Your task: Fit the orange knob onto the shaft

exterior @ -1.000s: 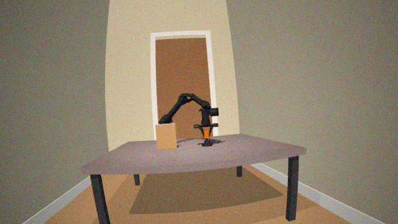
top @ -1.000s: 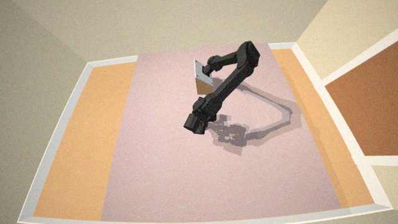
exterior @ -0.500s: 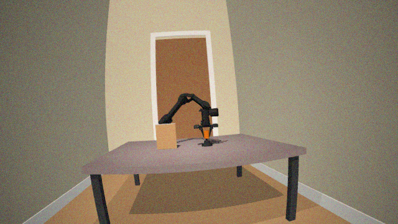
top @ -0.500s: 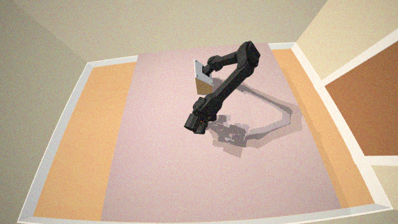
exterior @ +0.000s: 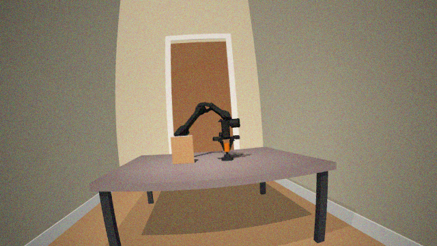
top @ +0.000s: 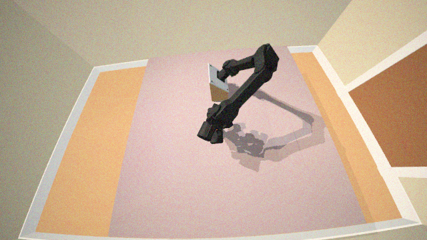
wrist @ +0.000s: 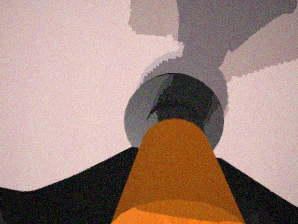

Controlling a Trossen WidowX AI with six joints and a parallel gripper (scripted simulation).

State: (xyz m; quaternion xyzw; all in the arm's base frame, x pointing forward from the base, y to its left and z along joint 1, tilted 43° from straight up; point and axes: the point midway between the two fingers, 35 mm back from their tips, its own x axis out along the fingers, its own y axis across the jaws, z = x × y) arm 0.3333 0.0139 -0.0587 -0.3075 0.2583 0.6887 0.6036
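The orange knob is 2 cm above my gripper tip. The rest, counted from my gripper tip: dark pedestal: 4 cm below.
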